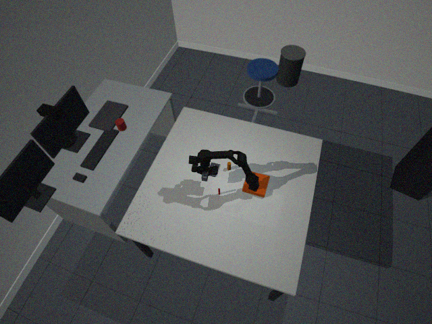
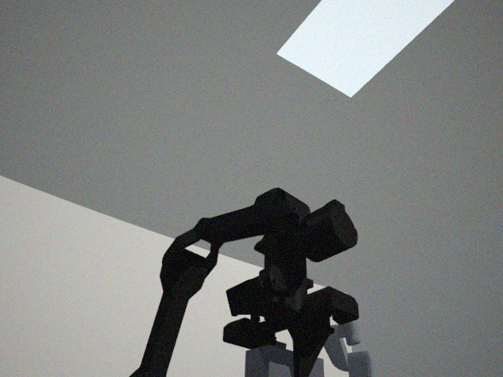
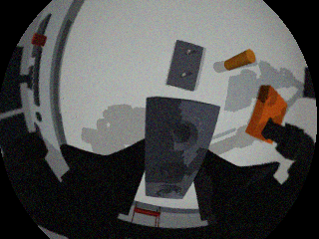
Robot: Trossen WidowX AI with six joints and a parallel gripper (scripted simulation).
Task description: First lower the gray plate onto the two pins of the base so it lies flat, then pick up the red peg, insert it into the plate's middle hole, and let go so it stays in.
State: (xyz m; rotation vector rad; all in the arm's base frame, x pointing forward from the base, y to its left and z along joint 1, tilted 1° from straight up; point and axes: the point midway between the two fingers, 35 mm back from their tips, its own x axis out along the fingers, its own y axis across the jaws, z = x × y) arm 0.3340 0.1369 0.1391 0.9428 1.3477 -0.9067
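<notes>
The base lies 20 mm ahead of my gripper tip, 130 mm to the right of it and 130 mm below it. Round my gripper tip: gray plate: 30 mm above; then red peg: 130 mm behind, 30 mm to the left, 90 mm below.
</notes>
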